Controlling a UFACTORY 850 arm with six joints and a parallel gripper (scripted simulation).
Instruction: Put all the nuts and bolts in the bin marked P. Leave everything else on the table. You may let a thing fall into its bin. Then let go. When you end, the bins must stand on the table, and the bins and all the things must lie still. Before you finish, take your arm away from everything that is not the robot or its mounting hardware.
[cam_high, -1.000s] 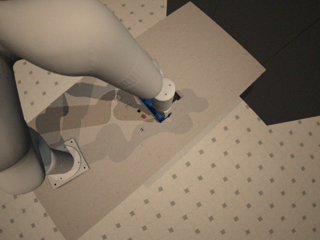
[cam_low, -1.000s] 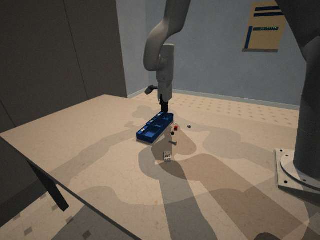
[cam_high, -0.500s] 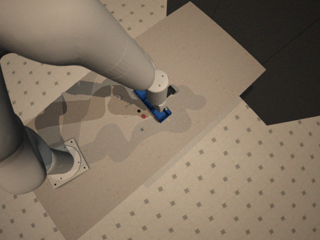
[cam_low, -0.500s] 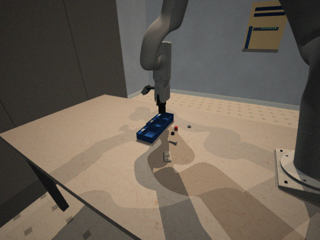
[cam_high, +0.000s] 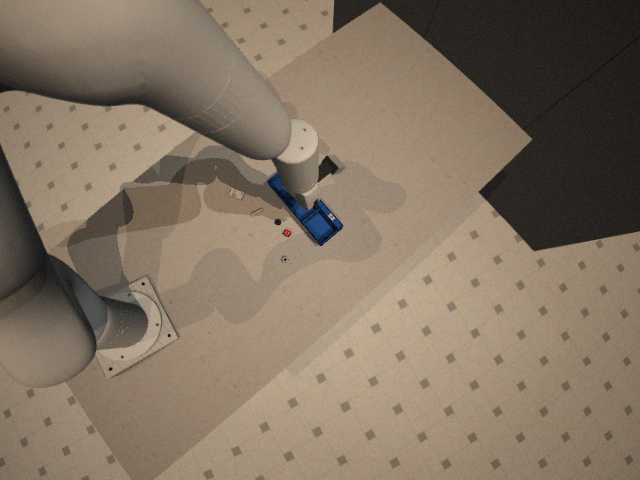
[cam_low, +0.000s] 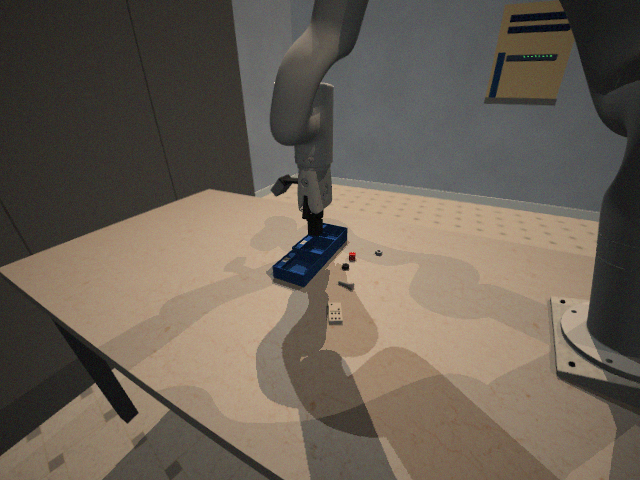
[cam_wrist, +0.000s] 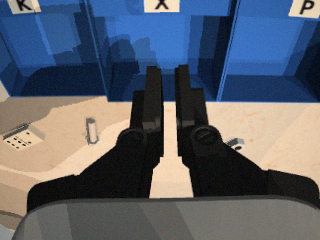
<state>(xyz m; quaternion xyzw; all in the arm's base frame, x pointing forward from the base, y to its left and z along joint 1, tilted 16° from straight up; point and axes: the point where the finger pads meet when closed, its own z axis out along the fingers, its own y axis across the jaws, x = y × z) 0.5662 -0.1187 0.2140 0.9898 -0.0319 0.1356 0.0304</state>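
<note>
The blue bin is 7 cm below my hand. Round my hand: red die 9 cm behind, 8 cm below, 2 cm to the right; black nut 9 cm behind, 8 cm below, 3 cm to the left; grey bolt 12 cm behind, 10 cm to the left, 8 cm below.
</note>
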